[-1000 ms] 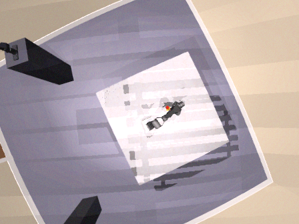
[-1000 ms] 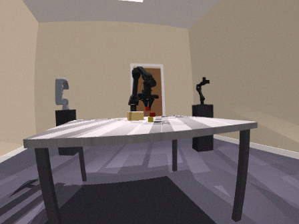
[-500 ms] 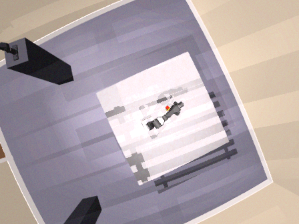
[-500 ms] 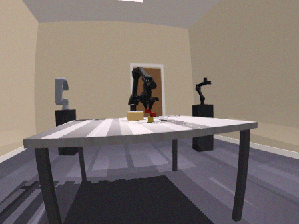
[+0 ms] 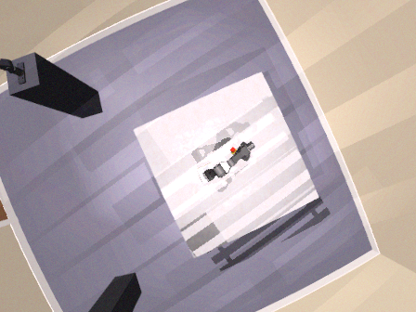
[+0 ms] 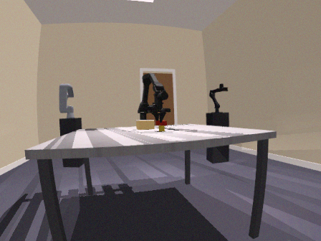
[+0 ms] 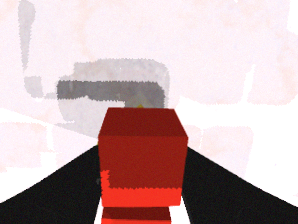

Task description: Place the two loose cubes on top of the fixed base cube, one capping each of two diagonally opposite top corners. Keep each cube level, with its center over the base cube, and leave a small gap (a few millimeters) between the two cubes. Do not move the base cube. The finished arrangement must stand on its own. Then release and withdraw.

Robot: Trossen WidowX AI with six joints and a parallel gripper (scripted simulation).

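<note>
Right now the yellow cube is 10 mm behind my gripper tip, 20 mm to the left of it and 40 mm below it.
</note>
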